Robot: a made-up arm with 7 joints.
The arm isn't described. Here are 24 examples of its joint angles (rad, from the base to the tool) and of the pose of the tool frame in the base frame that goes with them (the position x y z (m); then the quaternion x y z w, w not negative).
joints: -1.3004 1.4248 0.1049 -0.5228 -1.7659 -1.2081 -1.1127
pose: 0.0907 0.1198 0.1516 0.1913 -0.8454 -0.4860 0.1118
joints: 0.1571 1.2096 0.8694 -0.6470 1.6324 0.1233 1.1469
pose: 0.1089 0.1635 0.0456 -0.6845 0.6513 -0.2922 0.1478
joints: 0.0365 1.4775 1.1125 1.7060 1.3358 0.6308 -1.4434
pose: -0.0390 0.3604 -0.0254 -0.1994 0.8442 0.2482 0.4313
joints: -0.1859 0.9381 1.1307 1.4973 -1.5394 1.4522 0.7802
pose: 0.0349 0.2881 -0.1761 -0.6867 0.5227 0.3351 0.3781
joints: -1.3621 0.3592 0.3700 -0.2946 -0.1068 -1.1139 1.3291
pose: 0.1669 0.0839 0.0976 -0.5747 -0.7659 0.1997 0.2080
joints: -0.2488 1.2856 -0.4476 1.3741 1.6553 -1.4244 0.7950
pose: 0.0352 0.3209 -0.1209 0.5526 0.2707 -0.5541 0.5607
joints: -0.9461 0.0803 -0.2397 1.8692 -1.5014 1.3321 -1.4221
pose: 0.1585 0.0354 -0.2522 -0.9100 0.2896 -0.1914 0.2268
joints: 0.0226 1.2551 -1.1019 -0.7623 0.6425 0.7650 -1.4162
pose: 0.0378 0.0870 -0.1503 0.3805 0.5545 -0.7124 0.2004
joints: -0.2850 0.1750 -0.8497 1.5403 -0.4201 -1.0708 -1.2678
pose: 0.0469 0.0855 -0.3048 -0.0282 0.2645 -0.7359 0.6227
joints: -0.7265 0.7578 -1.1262 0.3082 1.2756 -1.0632 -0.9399
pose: 0.1628 0.0621 -0.2038 -0.6107 0.0337 0.7691 0.1854
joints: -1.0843 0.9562 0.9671 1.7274 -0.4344 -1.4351 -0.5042
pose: 0.1871 0.2732 -0.0886 0.1019 -0.4542 0.4040 0.7875
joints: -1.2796 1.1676 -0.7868 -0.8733 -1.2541 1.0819 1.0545
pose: 0.1484 0.0263 -0.0018 0.4435 -0.0296 -0.0892 0.8913
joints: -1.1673 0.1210 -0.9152 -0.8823 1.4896 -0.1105 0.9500
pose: 0.0758 -0.0612 0.0165 -0.0981 -0.9340 0.1726 0.2971
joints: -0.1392 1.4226 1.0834 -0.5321 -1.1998 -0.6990 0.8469
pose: 0.0709 0.1533 0.1188 -0.1665 -0.7491 0.0872 0.6353
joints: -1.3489 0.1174 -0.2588 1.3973 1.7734 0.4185 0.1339
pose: 0.3131 0.0167 -0.1130 0.9099 0.0187 0.0186 0.4140
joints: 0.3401 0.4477 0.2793 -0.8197 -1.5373 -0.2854 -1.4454
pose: 0.0761 0.1278 -0.0830 -0.2047 -0.4762 -0.5860 0.6228
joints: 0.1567 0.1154 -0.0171 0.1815 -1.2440 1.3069 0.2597
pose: 0.0503 0.0558 -0.2466 -0.4189 0.7358 -0.1061 0.5213
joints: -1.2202 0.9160 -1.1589 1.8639 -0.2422 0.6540 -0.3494
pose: 0.1911 0.2881 -0.0716 0.3481 0.6746 0.3574 0.5441
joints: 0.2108 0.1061 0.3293 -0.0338 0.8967 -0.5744 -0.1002
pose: 0.0748 0.1248 -0.2041 0.5000 0.0345 -0.1164 0.8575
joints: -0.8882 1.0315 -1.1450 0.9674 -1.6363 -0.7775 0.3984
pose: 0.2269 0.2239 -0.1297 0.0357 -0.0910 0.3412 0.9349
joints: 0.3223 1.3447 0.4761 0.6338 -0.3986 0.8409 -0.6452
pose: 0.0565 0.3367 -0.0567 0.0903 0.6349 0.2385 0.7293
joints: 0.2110 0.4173 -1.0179 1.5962 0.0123 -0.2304 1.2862
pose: -0.1338 0.1779 -0.2651 0.7354 0.3836 0.0017 0.5587
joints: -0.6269 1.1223 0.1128 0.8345 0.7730 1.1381 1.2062
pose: 0.1653 0.3003 -0.0555 0.7116 0.1504 0.6860 0.0216
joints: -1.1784 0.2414 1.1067 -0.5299 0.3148 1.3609 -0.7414
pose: 0.1642 0.1809 0.0075 -0.2532 -0.1034 0.0819 0.9584
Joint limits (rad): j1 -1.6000..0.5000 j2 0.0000..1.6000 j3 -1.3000..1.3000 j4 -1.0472..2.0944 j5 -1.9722..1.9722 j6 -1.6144..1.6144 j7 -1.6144..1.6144
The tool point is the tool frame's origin. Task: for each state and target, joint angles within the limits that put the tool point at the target. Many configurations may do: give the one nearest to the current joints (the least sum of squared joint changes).
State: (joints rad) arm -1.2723 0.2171 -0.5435 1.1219 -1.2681 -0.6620 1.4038
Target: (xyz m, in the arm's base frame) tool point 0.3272 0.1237 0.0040
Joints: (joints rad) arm -1.5541 0.5968 -0.4612 1.3045 -1.2987 -0.4981 1.4038
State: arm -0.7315 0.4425 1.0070 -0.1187 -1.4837 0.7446 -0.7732
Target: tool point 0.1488 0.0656 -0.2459
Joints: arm -0.2866 0.0000 0.3234 0.5241 -1.4013 0.8517 -0.7732
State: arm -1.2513 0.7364 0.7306 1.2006 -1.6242 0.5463 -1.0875
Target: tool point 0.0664 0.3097 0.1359
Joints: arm -1.3353 1.4284 1.1802 0.6937 -1.6873 0.5381 -1.0875
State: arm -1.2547 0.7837 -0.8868 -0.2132 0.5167 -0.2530 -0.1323
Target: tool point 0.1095 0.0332 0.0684
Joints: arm -1.2507 1.1524 -0.2654 -0.9116 0.4369 -0.3855 -0.1323
